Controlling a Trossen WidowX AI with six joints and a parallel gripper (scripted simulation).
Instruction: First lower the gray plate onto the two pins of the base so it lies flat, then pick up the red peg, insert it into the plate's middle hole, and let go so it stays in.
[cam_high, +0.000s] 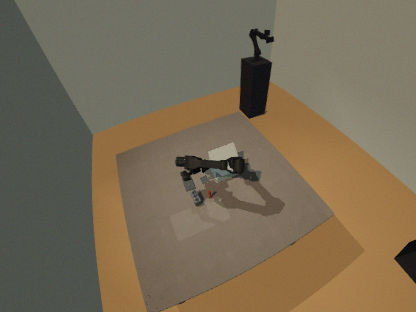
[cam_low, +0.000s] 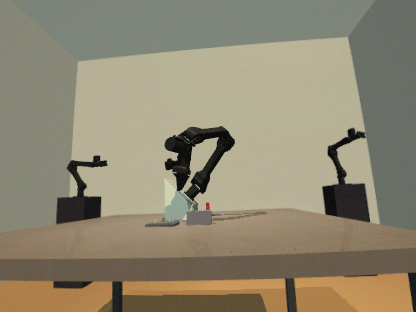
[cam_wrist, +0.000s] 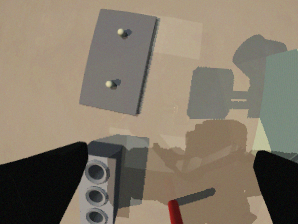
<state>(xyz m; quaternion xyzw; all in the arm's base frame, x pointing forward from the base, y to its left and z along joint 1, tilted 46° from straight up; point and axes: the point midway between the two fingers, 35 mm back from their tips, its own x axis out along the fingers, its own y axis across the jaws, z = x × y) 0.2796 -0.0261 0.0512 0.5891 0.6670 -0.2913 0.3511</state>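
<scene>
Right now my gripper tip is 10 cm above the gray plate, 9 cm to the right of it and 6 cm short of it. From my gripper tip the other things lie so: red peg: 11 cm to the left, 10 cm below, 4 cm behind.
</scene>
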